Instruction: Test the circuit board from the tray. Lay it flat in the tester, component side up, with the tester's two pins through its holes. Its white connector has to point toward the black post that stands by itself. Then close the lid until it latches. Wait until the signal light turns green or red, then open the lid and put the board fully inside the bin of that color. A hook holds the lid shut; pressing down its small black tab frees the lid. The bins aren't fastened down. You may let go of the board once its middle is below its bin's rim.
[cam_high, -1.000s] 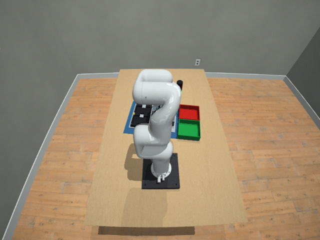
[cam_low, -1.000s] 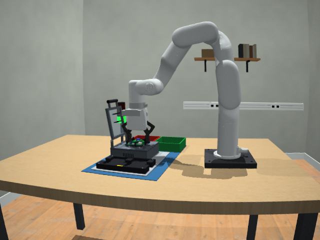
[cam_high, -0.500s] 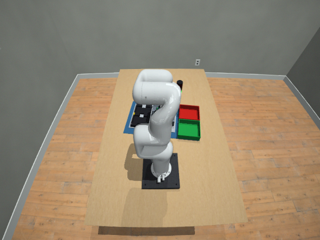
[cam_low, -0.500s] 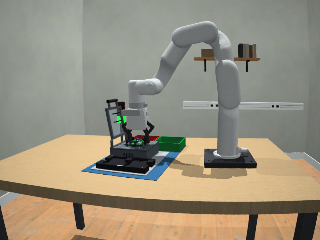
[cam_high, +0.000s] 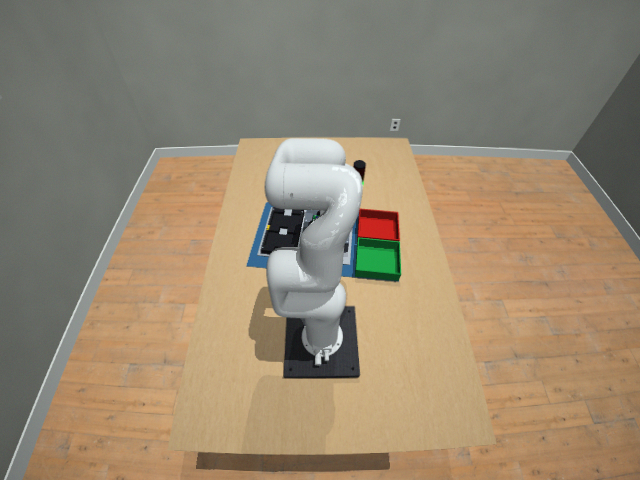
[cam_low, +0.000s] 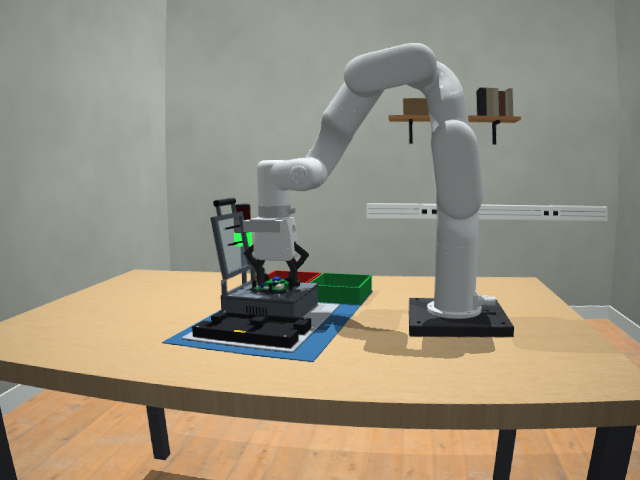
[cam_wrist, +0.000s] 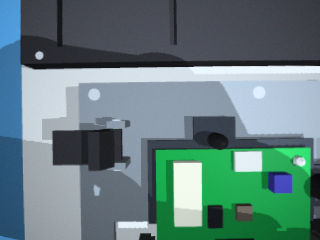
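The green circuit board lies 1 cm below my hand. Also, from my hand: tester lid (11 cm ahead, 1 cm to the right, 10 cm above); red bin (2 cm ahead, 20 cm to the right, 7 cm below); green bin (13 cm behind, 19 cm to the right, 7 cm below).
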